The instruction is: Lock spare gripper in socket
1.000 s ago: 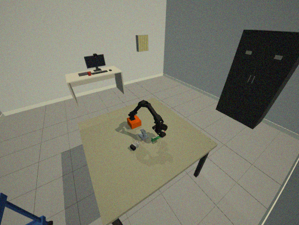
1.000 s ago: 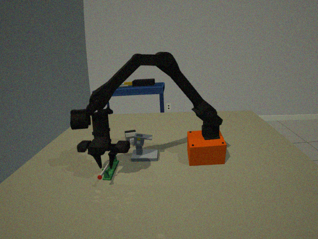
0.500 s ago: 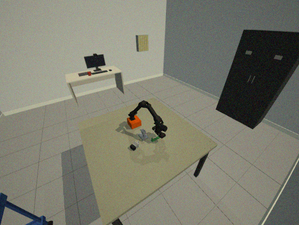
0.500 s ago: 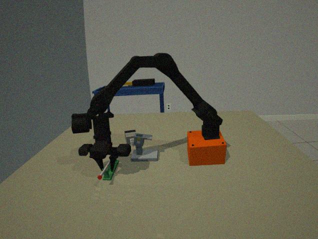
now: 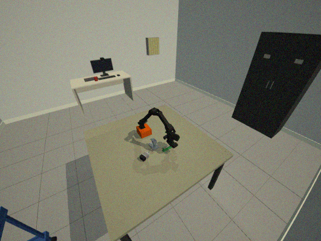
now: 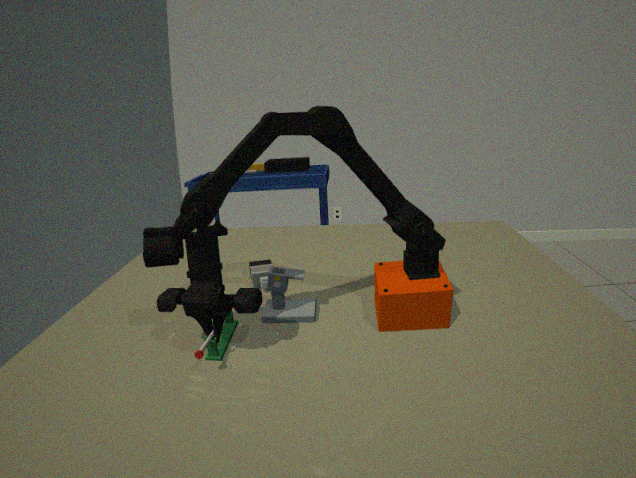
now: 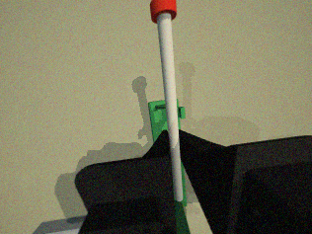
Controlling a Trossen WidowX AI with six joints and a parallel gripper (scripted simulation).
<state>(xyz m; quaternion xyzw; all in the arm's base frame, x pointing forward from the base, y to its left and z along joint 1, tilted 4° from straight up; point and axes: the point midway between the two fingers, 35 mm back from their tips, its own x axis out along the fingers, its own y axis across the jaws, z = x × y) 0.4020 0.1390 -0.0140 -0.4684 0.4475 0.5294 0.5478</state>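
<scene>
Now: gripper tip 40 mm to the left of the green cradle and 10 mm below it. Round my gripper tip: socket (140 mm to the right, 120 mm behind, 30 mm above); then spare gripper (300 mm to the right, 40 mm behind).
</scene>
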